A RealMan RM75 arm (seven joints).
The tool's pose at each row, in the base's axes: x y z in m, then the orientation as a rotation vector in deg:
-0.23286, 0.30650, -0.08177, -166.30, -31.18, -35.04
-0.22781, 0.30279, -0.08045, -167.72, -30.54, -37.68
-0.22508, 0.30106, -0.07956, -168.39, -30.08, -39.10
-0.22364, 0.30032, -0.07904, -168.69, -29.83, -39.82
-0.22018, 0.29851, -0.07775, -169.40, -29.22, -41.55
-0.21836, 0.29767, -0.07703, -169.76, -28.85, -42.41
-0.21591, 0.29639, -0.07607, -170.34, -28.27, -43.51
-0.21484, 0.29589, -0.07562, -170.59, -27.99, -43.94
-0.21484, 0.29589, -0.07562, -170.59, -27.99, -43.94
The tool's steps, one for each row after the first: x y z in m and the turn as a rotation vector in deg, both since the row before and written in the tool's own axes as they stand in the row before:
0.00366, 0.00525, -0.00007, -2.12, 1.19, 0.11
0.00215, 0.00257, -0.00001, -1.06, 0.66, 0.14
0.00121, 0.00119, 0.00002, -0.50, 0.34, 0.08
0.00292, 0.00289, 0.00004, -1.21, 0.82, 0.20
0.00160, 0.00141, 0.00005, -0.61, 0.40, 0.14
0.00210, 0.00203, 0.00010, -0.90, 0.48, 0.23
0.00095, 0.00083, 0.00004, -0.37, 0.18, 0.12
0.00000, 0.00000, 0.00000, 0.00, 0.00, 0.00

